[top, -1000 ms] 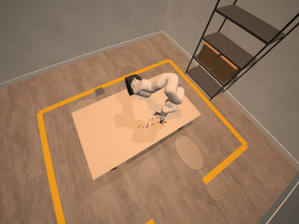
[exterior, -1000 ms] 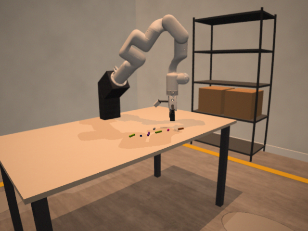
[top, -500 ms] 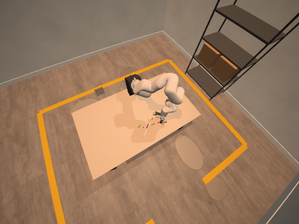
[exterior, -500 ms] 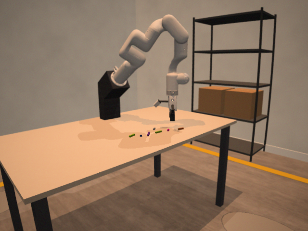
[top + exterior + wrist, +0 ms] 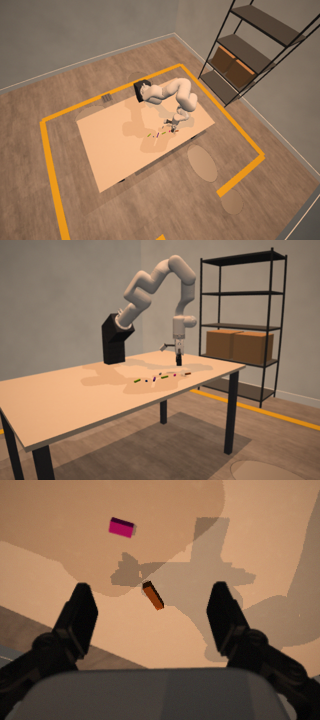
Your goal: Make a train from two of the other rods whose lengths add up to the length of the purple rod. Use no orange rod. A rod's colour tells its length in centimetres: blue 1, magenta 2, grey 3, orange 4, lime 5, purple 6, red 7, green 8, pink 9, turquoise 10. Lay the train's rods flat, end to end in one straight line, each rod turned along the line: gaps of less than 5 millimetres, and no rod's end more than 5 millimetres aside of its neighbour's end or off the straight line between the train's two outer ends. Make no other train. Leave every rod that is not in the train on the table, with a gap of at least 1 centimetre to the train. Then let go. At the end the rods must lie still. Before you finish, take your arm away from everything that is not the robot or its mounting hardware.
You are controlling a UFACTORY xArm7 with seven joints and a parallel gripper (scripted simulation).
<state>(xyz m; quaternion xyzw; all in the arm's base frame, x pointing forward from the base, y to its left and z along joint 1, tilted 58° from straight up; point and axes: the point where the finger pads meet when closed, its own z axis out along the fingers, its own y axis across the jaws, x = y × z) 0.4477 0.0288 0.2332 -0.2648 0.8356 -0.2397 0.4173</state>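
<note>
Right now my hand is 21 cm to the left of the small blue rod, 12 cm past it and 7 cm above it. From my hand the other things lie so: orange rod 7 cm below, 5 cm ahead, 3 cm to the left; then grey rod 11 cm behind, 7 cm below, 5 cm to the right; then magenta rod 7 cm below, 4 cm to the right, 1 cm behind.
</note>
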